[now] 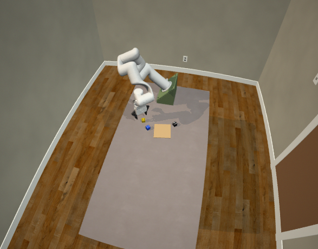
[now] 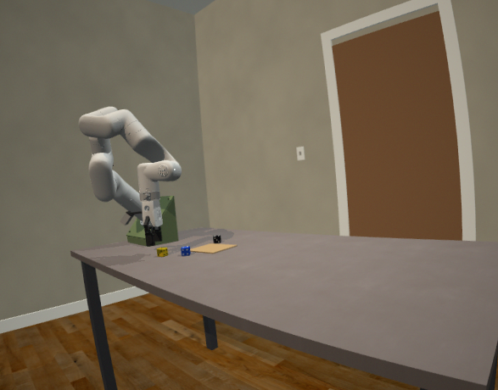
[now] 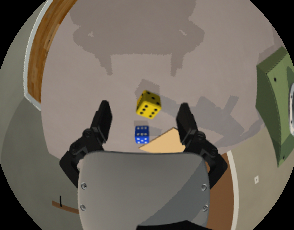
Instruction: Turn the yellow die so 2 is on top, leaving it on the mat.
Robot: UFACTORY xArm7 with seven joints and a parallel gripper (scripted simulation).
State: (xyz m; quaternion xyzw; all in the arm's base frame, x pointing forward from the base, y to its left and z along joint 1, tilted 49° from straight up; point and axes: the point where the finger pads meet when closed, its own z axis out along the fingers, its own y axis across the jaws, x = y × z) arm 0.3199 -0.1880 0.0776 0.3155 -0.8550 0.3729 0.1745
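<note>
The yellow die is 40 mm below my hand, 20 mm to the left of it and 10 mm ahead of it. The rest, counted from my hand: blue die 90 mm ahead, 80 mm to the left, 40 mm below; black die 300 mm to the left, 40 mm below, 20 mm ahead; tan mat 200 mm to the left, 90 mm ahead, 60 mm below.
</note>
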